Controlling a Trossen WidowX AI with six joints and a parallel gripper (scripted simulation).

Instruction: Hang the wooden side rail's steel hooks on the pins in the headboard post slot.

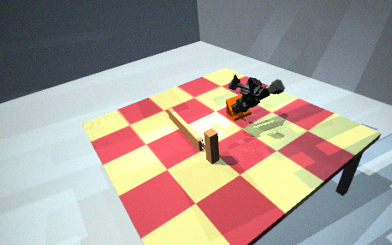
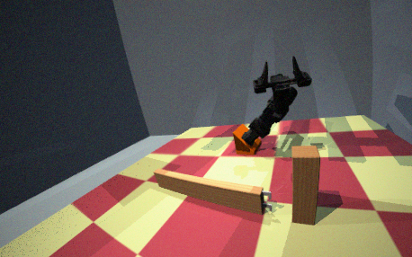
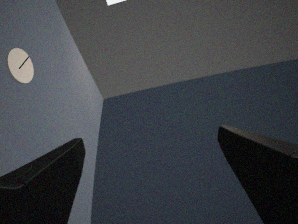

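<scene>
My gripper tip is now 29 cm above the wooden headboard post, 23 cm short of it and 4 cm to the right of it.
</scene>
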